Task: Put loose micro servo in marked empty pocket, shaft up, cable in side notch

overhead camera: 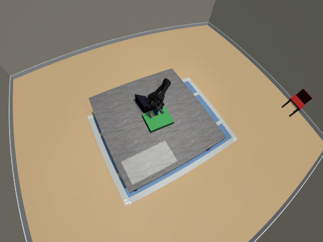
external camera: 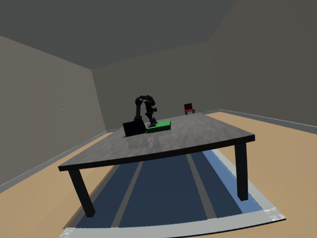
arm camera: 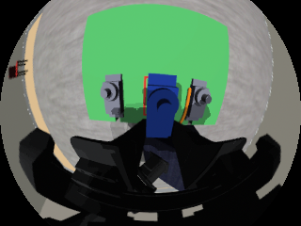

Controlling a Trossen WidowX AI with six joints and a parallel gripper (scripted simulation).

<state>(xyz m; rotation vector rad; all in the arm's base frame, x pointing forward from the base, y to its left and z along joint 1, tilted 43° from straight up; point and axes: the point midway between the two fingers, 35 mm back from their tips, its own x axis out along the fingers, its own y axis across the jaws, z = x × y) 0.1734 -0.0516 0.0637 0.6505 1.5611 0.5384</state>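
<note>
My gripper tip is now 120 mm short of the green deck, 80 mm above it and 10 mm to the left of it.
</note>
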